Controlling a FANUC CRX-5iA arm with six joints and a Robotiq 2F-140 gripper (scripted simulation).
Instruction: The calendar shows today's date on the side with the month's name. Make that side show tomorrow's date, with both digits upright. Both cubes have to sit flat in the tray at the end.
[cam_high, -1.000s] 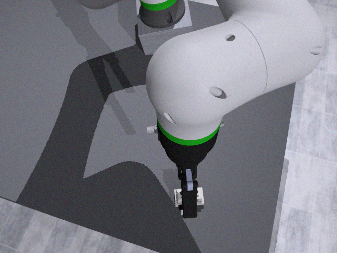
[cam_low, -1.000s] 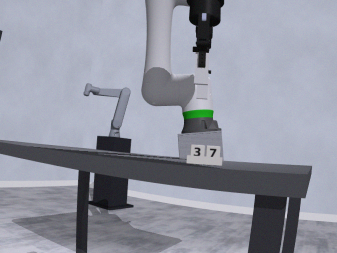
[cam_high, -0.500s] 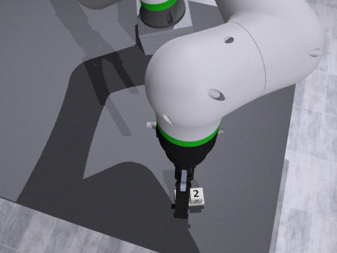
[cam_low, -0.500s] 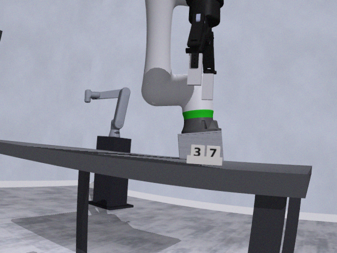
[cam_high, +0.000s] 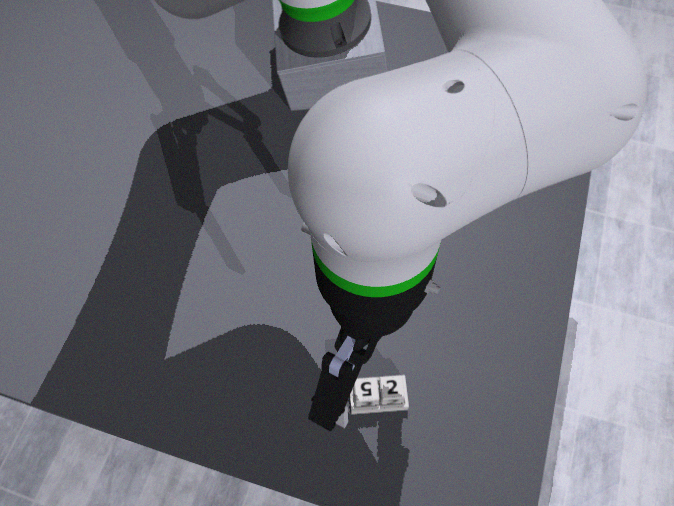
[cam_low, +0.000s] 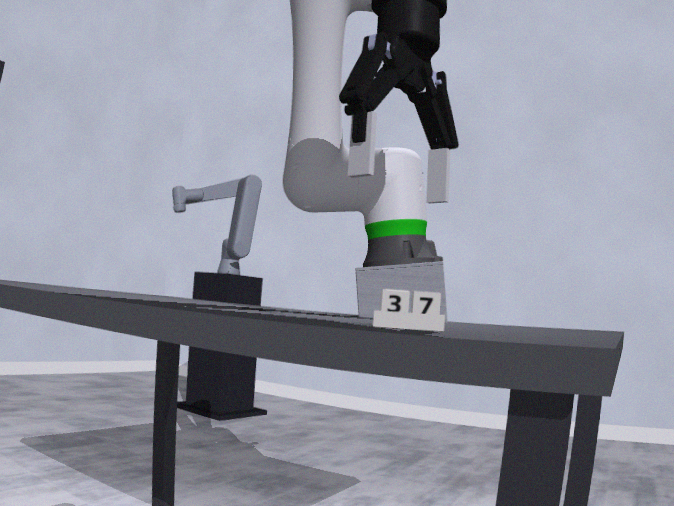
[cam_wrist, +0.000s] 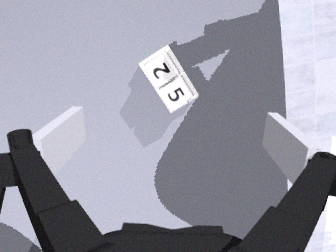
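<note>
Right now my hand is 130 mm above the cube. Round my hand: tray (10 mm behind, 20 mm to the left, 150 mm below).
</note>
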